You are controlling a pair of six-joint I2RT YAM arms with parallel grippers.
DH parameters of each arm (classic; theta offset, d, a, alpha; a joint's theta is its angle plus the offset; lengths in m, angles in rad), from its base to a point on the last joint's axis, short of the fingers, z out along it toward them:
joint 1: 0 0.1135 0.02 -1.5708
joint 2: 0 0 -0.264 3.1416
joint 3: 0.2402 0 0.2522 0
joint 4: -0.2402 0 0.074 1.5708
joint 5: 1.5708 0 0 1.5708
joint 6: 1.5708 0.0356 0 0
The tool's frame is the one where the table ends.
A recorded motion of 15 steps. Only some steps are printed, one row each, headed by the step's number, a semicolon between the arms.
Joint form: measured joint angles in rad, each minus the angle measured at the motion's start. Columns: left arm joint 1, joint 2, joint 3, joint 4, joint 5, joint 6; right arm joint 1, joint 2, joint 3, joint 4, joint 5, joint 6.
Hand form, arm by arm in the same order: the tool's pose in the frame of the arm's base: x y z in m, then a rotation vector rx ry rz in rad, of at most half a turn. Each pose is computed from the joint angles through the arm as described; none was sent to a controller.
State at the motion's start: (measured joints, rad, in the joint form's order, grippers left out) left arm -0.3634 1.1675 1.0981 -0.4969 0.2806 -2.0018; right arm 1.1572 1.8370 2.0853 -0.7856 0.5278 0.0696
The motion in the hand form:
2: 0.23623 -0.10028 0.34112 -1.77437 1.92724 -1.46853; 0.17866 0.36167 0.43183 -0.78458 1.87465 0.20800
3: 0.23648 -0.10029 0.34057 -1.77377 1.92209 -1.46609; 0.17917 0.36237 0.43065 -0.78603 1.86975 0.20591
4: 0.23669 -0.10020 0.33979 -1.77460 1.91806 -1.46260; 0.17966 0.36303 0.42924 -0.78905 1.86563 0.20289
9: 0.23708 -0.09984 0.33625 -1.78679 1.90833 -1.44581; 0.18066 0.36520 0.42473 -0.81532 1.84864 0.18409
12: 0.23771 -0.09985 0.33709 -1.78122 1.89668 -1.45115; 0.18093 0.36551 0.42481 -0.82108 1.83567 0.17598
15: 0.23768 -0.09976 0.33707 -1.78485 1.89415 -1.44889; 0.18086 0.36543 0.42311 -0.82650 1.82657 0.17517
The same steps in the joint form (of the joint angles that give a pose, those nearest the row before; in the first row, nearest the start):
2: -0.0004 0.0000 -0.0008 0.0031 -0.0057 -0.0023; -0.0008 -0.0004 -0.0069 0.0099 0.0000 -0.0118
3: -0.0008 0.0000 -0.0034 0.0072 -0.0111 -0.0023; -0.0011 -0.0012 -0.0149 0.0214 0.0012 -0.0175
4: -0.0008 0.0000 -0.0065 0.0103 -0.0157 -0.0023; -0.0015 -0.0019 -0.0233 0.0317 0.0019 -0.0237
9: -0.0008 0.0004 -0.0175 0.0145 -0.0294 -0.0053; -0.0015 -0.0031 -0.0466 0.0584 0.0030 -0.0565
12: -0.0007 0.0004 -0.0176 0.0240 -0.0355 -0.0065; -0.0015 -0.0050 -0.0527 0.0721 0.0073 -0.0729
15: -0.0008 0.0004 -0.0172 0.0225 -0.0378 -0.0084; -0.0015 -0.0122 -0.0725 0.0923 0.0061 -0.0835

